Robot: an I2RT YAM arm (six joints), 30 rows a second.
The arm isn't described. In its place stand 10 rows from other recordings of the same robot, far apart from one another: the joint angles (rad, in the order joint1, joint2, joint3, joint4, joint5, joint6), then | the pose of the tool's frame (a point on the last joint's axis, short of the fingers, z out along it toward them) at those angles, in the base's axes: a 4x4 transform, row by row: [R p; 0 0 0 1], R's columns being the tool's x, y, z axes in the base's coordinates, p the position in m.
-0.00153, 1.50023, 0.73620, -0.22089, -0.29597, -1.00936 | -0.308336 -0.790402 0.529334 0.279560; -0.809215 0.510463 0.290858 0.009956; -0.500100 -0.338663 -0.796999 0.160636; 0 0 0 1
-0.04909, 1.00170, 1.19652, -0.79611, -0.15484, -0.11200 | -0.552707 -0.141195 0.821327 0.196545; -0.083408 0.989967 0.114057 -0.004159; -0.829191 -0.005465 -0.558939 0.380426; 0 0 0 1
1.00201, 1.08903, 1.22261, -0.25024, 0.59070, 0.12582 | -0.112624 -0.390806 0.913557 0.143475; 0.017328 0.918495 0.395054 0.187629; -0.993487 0.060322 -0.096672 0.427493; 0 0 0 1
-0.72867, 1.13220, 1.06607, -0.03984, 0.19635, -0.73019 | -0.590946 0.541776 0.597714 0.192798; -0.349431 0.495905 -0.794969 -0.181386; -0.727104 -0.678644 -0.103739 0.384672; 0 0 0 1
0.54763, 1.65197, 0.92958, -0.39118, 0.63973, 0.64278 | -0.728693 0.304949 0.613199 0.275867; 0.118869 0.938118 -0.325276 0.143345; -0.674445 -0.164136 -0.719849 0.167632; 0 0 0 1
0.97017, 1.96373, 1.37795, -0.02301, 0.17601, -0.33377 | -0.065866 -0.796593 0.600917 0.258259; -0.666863 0.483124 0.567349 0.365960; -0.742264 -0.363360 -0.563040 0.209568; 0 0 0 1
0.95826, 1.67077, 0.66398, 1.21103, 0.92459, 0.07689 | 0.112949 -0.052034 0.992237 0.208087; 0.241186 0.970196 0.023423 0.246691; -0.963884 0.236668 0.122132 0.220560; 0 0 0 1
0.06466, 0.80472, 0.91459, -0.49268, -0.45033, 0.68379 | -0.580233 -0.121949 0.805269 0.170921; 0.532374 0.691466 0.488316 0.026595; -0.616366 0.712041 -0.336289 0.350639; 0 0 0 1
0.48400, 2.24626, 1.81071, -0.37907, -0.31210, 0.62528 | -0.890444 -0.133366 0.435114 0.443263; 0.161221 0.801649 0.575645 0.245376; -0.425580 0.582729 -0.692322 0.192083; 0 0 0 1
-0.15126, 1.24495, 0.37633, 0.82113, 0.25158, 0.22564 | 0.041907 0.392324 0.918872 0.243728; 0.212802 0.895072 -0.391868 -0.046114; -0.976196 0.211960 -0.045978 0.210171; 0 0 0 1
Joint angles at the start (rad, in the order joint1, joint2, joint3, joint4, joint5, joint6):
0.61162, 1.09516, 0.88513, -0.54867, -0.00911, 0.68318
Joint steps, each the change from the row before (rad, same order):
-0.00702, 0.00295, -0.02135, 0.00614, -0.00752, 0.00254
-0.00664, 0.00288, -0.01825, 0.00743, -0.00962, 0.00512
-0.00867, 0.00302, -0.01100, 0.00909, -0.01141, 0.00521
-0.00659, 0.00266, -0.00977, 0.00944, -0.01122, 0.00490
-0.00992, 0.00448, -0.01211, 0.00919, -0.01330, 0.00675
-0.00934, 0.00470, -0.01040, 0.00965, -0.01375, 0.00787
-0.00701, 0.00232, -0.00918, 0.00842, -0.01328, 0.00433
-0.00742, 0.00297, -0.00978, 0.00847, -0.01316, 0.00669
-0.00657, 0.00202, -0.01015, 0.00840, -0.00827, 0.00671
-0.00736, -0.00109, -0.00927, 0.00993, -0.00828, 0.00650
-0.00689, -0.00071, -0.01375, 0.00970, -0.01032, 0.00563
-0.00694, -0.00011, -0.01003, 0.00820, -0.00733, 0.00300
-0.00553, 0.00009, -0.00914, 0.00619, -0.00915, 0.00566
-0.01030, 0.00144, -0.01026, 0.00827, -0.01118, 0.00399
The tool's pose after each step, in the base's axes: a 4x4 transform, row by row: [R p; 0 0 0 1], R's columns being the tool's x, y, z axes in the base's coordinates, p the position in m. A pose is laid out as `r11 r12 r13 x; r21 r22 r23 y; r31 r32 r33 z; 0 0 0 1`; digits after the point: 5 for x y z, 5 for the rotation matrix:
-0.81248 -0.08221 0.57717 0.18905; 0.20822 0.88380 0.41899 0.13134; -0.54455 0.46059 -0.70095 0.27320; 0 0 0 1
-0.82104 -0.07119 0.56641 0.18939; 0.21144 0.88370 0.41757 0.13013; -0.53027 0.46260 -0.71050 0.26715; 0 0 0 1
-0.82578 -0.06229 0.56054 0.19048; 0.21868 0.88077 0.42003 0.12895; -0.51987 0.46943 -0.71370 0.26361; 0 0 0 1
-0.82992 -0.05606 0.55506 0.19133; 0.22454 0.87723 0.42432 0.12818; -0.51070 0.47679 -0.71544 0.26057; 0 0 0 1
-0.83586 -0.04436 0.54715 0.19255; 0.23301 0.87381 0.42680 0.12680; -0.49704 0.48424 -0.72005 0.25638; 0 0 0 1
-0.84107 -0.03303 0.53991 0.19381; 0.24241 0.86927 0.43082 0.12563; -0.48356 0.49323 -0.72311 0.25274; 0 0 0 1
-0.84542 -0.02737 0.53339 0.19447; 0.24751 0.86490 0.43668 0.12470; -0.47329 0.50120 -0.72443 0.24991; 0 0 0 1
-0.85003 -0.01869 0.52640 0.19519; 0.25469 0.86019 0.44182 0.12367; -0.46106 0.50963 -0.72643 0.24676; 0 0 0 1
-0.85279 -0.00892 0.52219 0.19570; 0.26271 0.85682 0.44367 0.12255; -0.45137 0.51554 -0.72834 0.24368; 0 0 0 1
-0.85308 -0.00107 0.52178 0.19613; 0.27247 0.85192 0.44721 0.12117; -0.44499 0.52367 -0.72646 0.24166; 0 0 0 1
-0.85605 0.00717 0.51684 0.19602; 0.27926 0.84782 0.45079 0.11969; -0.43496 0.53023 -0.72778 0.23810; 0 0 0 1
-0.85727 0.01363 0.51468 0.19626; 0.28513 0.84493 0.45254 0.11829; -0.42870 0.53470 -0.72823 0.23551; 0 0 0 1
-0.85990 0.02115 0.51002 0.19624; 0.29117 0.84098 0.45604 0.11719; -0.41927 0.54066 -0.72932 0.23302; 0 0 0 1
-0.86189 0.03072 0.50616 0.19686; 0.29918 0.83673 0.45867 0.11529; -0.40943 0.54676 -0.73036 0.23006; 0 0 0 1

